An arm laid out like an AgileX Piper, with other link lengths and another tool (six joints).
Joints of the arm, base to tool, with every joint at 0 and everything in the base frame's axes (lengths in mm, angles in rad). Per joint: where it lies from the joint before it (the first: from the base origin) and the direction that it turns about. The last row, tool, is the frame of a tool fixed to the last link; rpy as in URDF.
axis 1: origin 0 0 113.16 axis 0 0 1
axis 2: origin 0 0 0 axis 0 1 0
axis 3: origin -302.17 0 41.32 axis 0 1 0
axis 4: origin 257.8 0 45.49 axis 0.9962 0 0.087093
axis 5: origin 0 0 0 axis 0 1 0
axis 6: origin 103.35 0 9.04 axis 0.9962 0 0.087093
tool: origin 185.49 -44 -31.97 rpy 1.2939 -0.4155 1.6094
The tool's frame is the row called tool.
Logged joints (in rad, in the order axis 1, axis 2, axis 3, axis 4, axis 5, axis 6), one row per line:
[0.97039 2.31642 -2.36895 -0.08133 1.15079 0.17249]
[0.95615 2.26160 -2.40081 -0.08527 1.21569 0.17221]
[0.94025 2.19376 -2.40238 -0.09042 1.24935 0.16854]
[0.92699 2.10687 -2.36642 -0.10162 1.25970 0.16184]
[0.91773 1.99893 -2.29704 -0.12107 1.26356 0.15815]
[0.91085 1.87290 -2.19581 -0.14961 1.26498 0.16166]
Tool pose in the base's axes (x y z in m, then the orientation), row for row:
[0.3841 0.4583 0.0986 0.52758 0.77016 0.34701 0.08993]
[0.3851 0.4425 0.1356 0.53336 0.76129 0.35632 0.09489]
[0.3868 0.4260 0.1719 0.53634 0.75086 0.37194 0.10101]
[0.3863 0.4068 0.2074 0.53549 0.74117 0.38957 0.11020]
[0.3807 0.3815 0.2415 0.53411 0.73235 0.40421 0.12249]
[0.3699 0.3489 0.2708 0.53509 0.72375 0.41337 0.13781]
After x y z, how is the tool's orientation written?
As a quaternion, x y z w.
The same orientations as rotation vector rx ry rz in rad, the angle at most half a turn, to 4 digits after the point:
[1.5688 2.2901 1.0319]
[1.5814 2.2571 1.0565]
[1.5845 2.2183 1.0988]
[1.5736 2.1780 1.1448]
[1.5585 2.1370 1.1795]
[1.5478 2.0936 1.1958]

